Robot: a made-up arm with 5 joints.
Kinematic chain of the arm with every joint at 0, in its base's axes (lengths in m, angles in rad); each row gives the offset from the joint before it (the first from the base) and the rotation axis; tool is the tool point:
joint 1: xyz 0 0 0.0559 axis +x
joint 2: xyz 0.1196 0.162 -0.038 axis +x
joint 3: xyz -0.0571 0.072 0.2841 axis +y
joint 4: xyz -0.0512 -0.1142 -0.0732 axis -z
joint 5: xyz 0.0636 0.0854 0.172 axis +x
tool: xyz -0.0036 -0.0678 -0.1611
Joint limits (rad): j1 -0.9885..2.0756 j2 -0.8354..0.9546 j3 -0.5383..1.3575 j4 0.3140..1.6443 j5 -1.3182..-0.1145
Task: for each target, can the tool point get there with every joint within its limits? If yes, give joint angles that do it. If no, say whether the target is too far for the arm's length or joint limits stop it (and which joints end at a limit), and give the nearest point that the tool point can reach.
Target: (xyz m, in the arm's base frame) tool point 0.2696 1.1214 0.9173
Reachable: no: too far | nearest point 0.0998 0.4488 0.4006 | short by 0.865 m
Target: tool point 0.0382 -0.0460 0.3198
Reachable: yes | joints -0.5099 0.6388 1.0861 1.3193 -0.7683
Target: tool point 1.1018 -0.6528 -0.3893
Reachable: no: too far | nearest point 0.1536 -0.3711 -0.1086 | short by 1.028 m
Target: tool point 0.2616 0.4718 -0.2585
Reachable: no: joint limits stop it (at a limit: joint 1, joint 2, joint 3, joint 4, joint 5) | nearest point 0.1536 0.5170 -0.1204 | short by 0.181 m
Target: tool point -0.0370 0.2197 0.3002
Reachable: yes | joints -0.1027 -0.4646 0.0671 1.4613 -0.5345
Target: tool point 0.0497 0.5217 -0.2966
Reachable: no: joint limits stop it (at a limit: joint 1, joint 2, joint 4, joint 5) | nearest point 0.0512 0.5393 -0.1262 | short by 0.171 m
